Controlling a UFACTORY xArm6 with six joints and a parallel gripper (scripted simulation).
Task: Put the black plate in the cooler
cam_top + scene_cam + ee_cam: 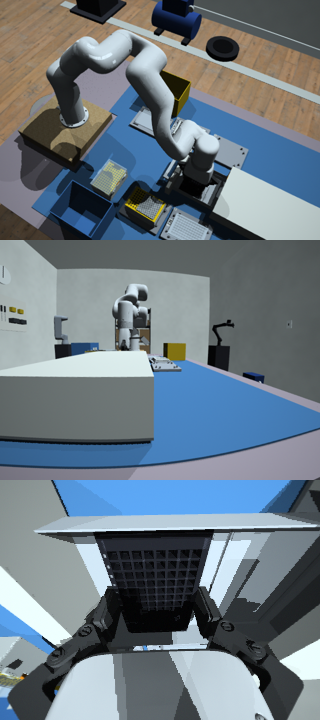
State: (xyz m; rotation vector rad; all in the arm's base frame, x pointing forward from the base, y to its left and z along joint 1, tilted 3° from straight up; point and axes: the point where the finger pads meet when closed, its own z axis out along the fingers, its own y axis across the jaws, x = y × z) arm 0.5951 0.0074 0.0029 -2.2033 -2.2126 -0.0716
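The black plate is 10 mm below my hand. Also, from my hand: cooler drawer (30 mm ahead, 10 mm below); then grey nest (60 mm ahead, 190 mm to the left, 30 mm below); then white plate (60 mm ahead, 190 mm to the right, 20 mm below).
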